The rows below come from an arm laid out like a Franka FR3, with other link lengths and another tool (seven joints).
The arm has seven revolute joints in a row. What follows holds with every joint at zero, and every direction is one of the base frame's.
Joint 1 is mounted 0.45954 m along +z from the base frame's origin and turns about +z.
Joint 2 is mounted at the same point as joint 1 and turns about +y.
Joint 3 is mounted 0.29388 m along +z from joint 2 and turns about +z.
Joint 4 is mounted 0.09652 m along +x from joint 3 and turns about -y.
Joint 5 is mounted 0.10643 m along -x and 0.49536 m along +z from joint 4 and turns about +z.
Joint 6 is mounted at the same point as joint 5 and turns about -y.
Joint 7 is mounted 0.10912 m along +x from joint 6 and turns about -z.
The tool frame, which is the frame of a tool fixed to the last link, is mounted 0.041 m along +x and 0.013 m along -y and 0.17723 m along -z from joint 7; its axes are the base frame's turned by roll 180, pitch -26.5 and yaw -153.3 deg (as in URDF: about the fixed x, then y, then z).
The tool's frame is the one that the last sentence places.
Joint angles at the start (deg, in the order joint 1, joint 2, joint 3, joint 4, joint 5, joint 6, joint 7): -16.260, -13.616, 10.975, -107.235, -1.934, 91.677, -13.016
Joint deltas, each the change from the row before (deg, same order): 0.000, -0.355, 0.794, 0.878, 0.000, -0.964, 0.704; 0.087, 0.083, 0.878, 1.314, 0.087, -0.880, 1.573; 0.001, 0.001, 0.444, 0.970, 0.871, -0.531, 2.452; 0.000, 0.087, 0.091, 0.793, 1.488, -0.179, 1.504; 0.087, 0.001, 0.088, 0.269, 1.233, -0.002, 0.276; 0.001, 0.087, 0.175, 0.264, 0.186, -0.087, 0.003; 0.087, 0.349, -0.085, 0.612, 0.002, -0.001, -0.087; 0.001, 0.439, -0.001, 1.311, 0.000, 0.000, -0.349; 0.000, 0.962, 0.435, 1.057, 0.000, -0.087, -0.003; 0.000, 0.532, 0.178, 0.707, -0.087, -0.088, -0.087
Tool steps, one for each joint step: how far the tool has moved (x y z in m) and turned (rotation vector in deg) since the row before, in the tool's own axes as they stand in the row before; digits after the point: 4 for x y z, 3 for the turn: 0.0024, 0.0087, -0.0120, 0.358, -0.043, 0.178; 0.0001, 0.0086, -0.0134, 0.006, -0.222, 0.759; 0.0016, 0.0052, -0.0100, -1.219, -0.809, 1.671; 0.0006, 0.0034, -0.0079, -1.453, -1.273, 0.832; -0.0017, 0.0047, -0.0041, -0.809, -0.889, -0.315; -0.0009, 0.0021, -0.0023, 0.001, -0.162, -0.202; -0.0003, -0.0011, -0.0034, 0.114, -0.285, -0.077; 0.0017, -0.0014, -0.0100, 0.541, -0.791, -0.178; -0.0060, 0.0015, -0.0034, 0.121, -0.091, -0.473; -0.0023, 0.0000, -0.0028, 0.173, -0.083, -0.238
